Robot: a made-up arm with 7 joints.
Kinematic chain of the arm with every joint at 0, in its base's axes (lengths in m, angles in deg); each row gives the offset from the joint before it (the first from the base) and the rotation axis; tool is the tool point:
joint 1: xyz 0 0 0.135 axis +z
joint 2: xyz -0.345 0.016 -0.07 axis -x
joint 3: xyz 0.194 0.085 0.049 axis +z
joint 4: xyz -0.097 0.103 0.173 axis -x
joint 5: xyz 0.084 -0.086 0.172 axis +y
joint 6: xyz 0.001 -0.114 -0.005 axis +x
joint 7: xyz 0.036 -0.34 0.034 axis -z
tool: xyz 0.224 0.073 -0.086
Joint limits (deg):
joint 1: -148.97..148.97
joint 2: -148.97..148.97
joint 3: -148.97..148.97
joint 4: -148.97..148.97
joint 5: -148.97..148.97
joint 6: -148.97..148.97
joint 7: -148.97..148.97
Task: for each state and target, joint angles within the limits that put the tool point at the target. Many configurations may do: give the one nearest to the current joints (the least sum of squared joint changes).
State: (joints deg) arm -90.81 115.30 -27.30 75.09 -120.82 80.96 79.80
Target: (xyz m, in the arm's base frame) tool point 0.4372 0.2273 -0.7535
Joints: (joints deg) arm -57.61 93.92 2.56 69.01 -132.23 98.04 64.12
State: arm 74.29 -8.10 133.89 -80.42 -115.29 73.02 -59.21
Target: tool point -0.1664 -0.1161 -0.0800
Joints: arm 88.76 13.90 132.36 -116.55 -121.53 60.95 -58.85
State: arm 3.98 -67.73 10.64 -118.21 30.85 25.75 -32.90
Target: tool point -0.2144 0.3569 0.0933
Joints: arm 12.25 -25.76 20.26 -104.07 36.24 14.73 -17.01
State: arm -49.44 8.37 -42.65 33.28 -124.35 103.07 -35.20
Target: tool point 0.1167 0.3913 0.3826
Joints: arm -24.05 34.09 -40.40 25.25 -116.86 117.68 -72.36
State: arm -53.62 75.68 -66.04 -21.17 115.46 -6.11 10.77
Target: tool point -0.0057 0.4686 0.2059
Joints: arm -77.95 79.65 -48.95 -3.53 103.63 -18.10 2.71
